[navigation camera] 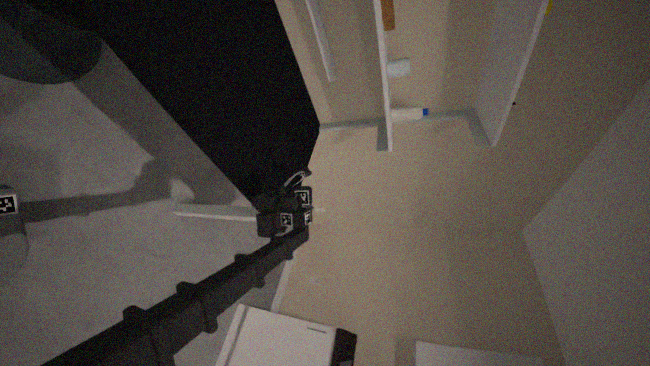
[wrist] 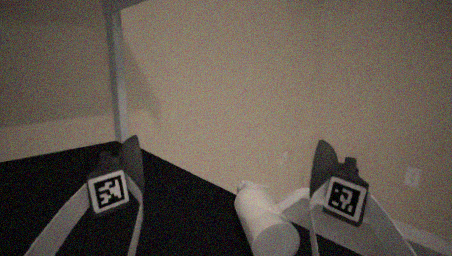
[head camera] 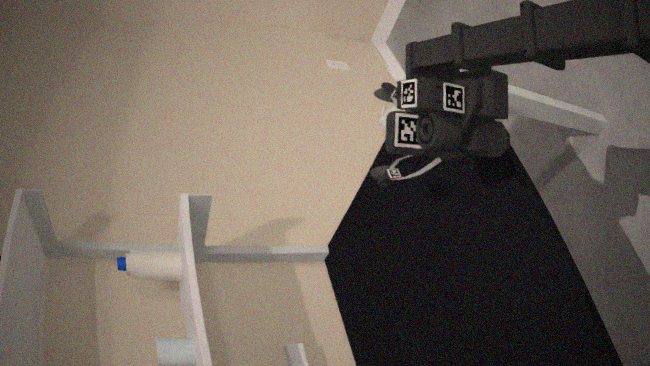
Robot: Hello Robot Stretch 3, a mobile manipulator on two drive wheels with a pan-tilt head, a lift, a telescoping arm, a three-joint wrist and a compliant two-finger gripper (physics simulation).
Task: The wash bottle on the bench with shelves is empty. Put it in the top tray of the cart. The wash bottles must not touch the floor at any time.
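Frame: origin at the robot's base, x ahead, y left, z up, level; centimetres.
Seen in the pictures: gripper, between the fingertips: (wrist: 227, 157) (head camera: 378, 133).
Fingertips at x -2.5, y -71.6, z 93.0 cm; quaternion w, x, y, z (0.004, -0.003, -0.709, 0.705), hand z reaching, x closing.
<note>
A point is followed by its place in that frame.
The wash bottle (wrist: 265, 217) @(x -7.3, y -80.6, z 82.0 cm) is a whitish cylinder, tipped over near the far edge of the black bench top (head camera: 465, 250) @(x 17.1, y -65.5, z 76.2 cm) (navigation camera: 210, 90) @(x 29.1, y -44.4, z 76.2 cm) (wrist: 60, 200) @(x 27.1, y -92.7, z 76.2 cm). Its round base faces the wrist camera, and its narrower end points away. In the head view a small white piece (head camera: 385, 114) @(x -7.3, y -88.4, z 82.2 cm) shows beside the gripper; the rest of the bottle is hidden there. My gripper (head camera: 384, 132) @(x -2.5, y -71.6, z 93.0 cm) (navigation camera: 309, 192) @(x -2.5, y -71.6, z 93.0 cm) (wrist: 227, 157) @(x -2.5, y -71.6, z 93.0 cm) is open, its fingers wide apart. In the wrist view the bottle shows low between the fingers, nearer the right one, with no finger pressed on it. The cart is not recognisable in these views.
Shelves (head camera: 192, 300) (navigation camera: 383, 90) @(x 47.3, y -121.9, z 117.6 cm) rise from the bench, holding a blue-capped white bottle (head camera: 152, 265) @(x 30.1, y -110.9, z 129.7 cm) (navigation camera: 407, 113) @(x 30.4, y -110.8, z 129.8 cm) and a pale container (head camera: 175, 351) @(x 44.9, y -91.8, z 126.5 cm) (navigation camera: 399, 68) @(x 45.0, y -91.7, z 126.8 cm). The wall (head camera: 225, 125) @(x -6.5, y -175.9, z 99.7 cm) lies beyond the bench edge. A white box-shaped unit (navigation camera: 285, 337) @(x -109.1, y -106.5, z 52.1 cm) stands near my arm.
</note>
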